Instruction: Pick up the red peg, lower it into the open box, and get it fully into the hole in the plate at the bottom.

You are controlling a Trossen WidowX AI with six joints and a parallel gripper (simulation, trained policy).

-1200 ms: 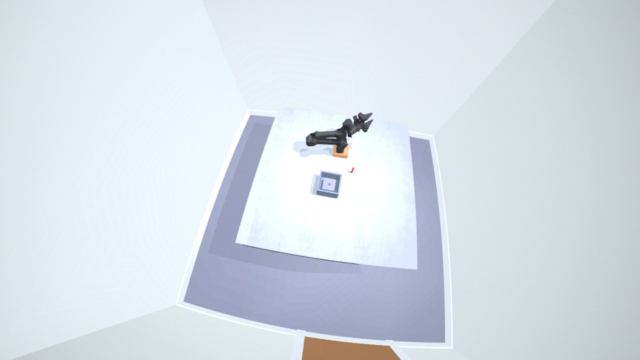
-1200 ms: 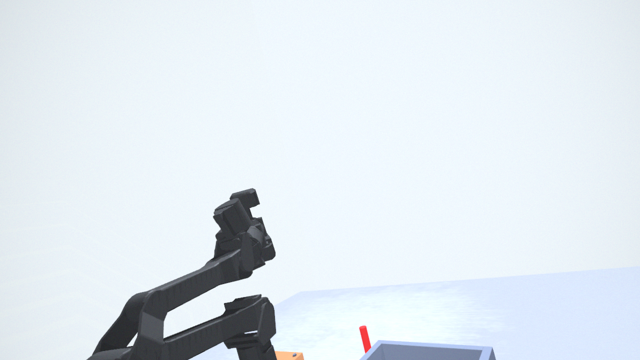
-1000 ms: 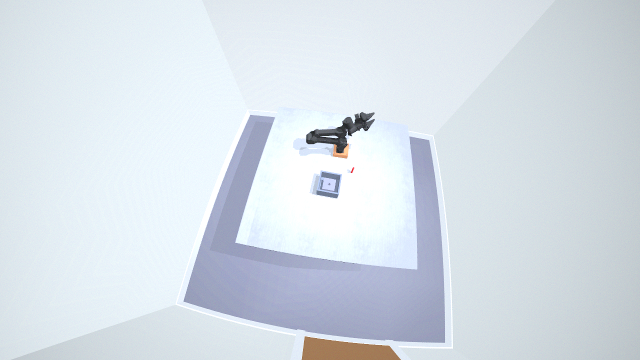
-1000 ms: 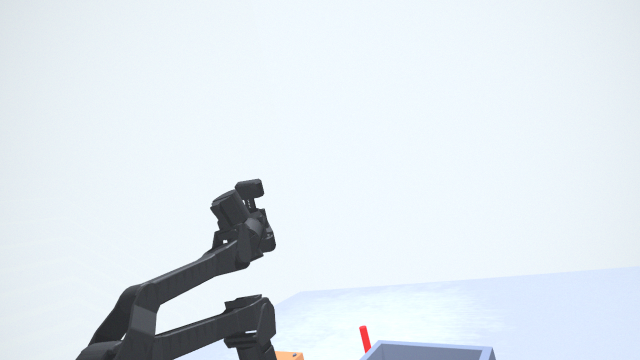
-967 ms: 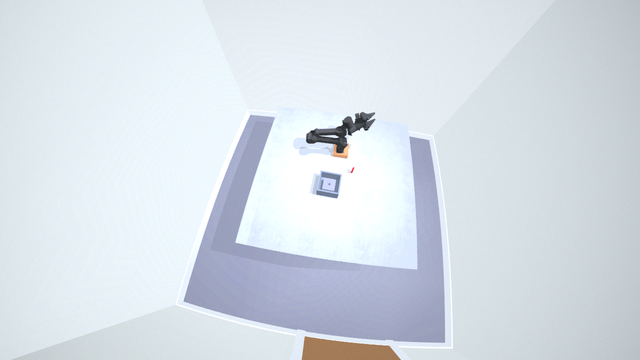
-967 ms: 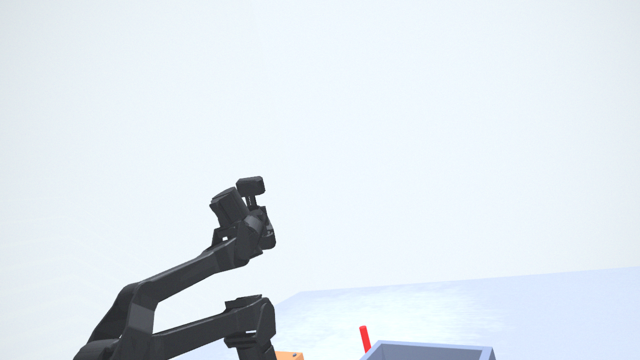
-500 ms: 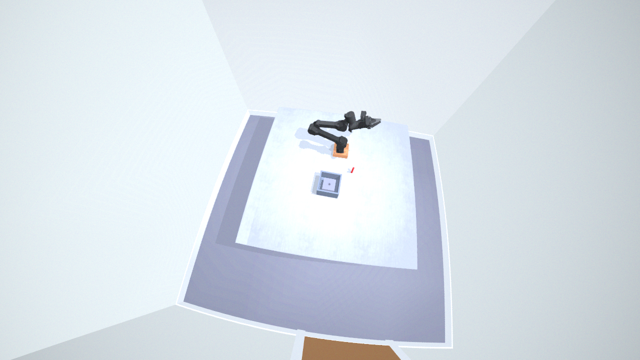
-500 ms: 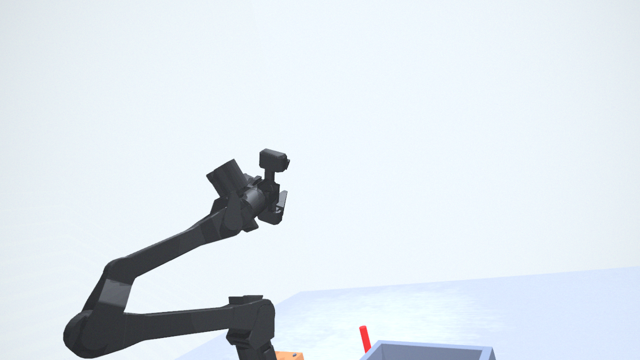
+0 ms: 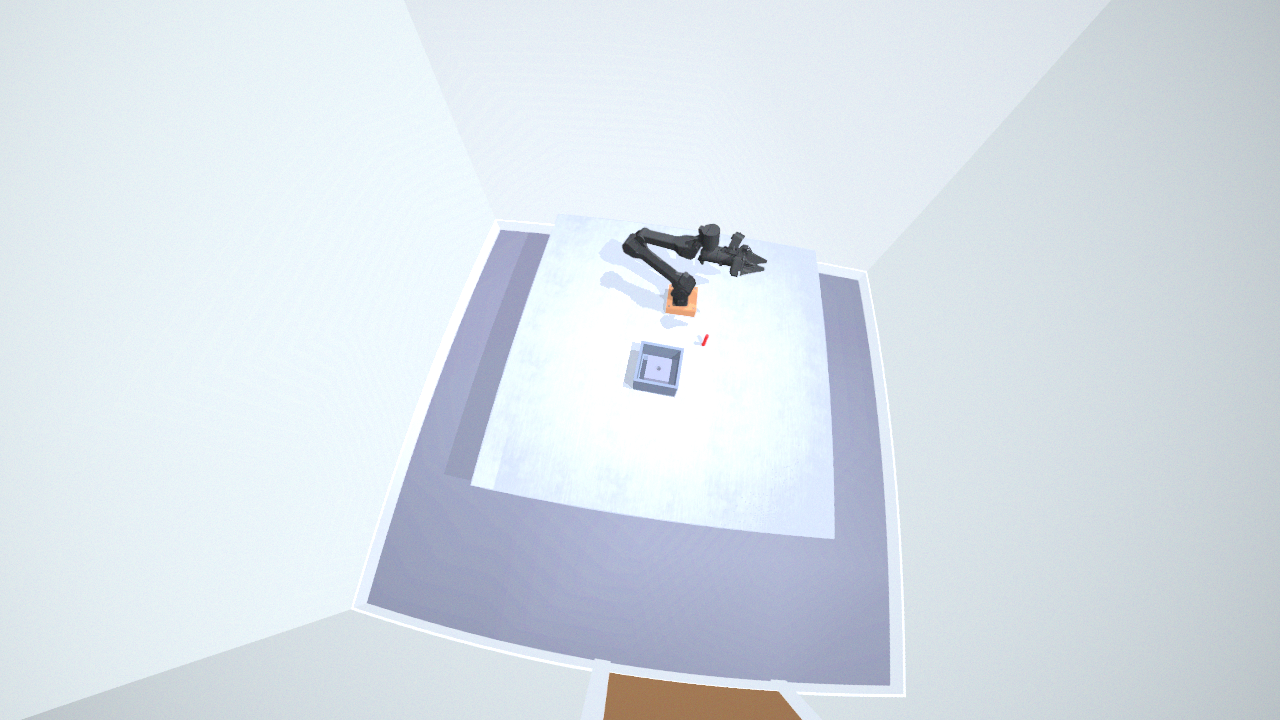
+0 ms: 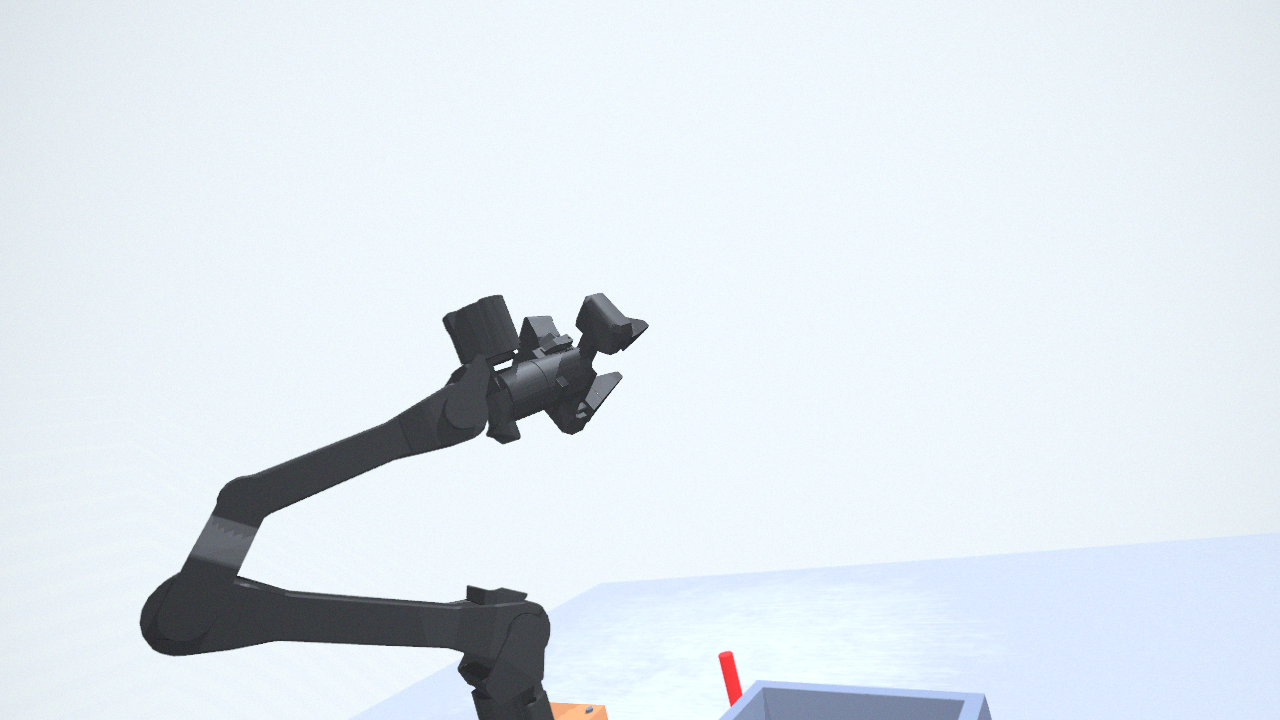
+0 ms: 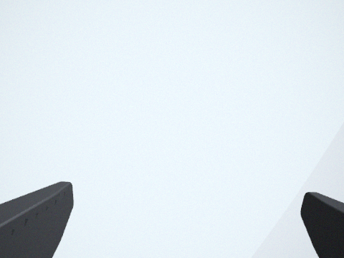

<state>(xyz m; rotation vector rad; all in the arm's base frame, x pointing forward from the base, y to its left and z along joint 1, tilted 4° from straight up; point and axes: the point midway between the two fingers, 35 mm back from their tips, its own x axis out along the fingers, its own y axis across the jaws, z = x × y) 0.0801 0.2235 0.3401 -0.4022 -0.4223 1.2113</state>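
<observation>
Now: the red peg 100 mm ahead of my gripper tip, 130 mm to the right of it and 370 mm below it. Round my gripper tip: grey box 240 mm ahead, 300 mm to the right, 380 mm below.
</observation>
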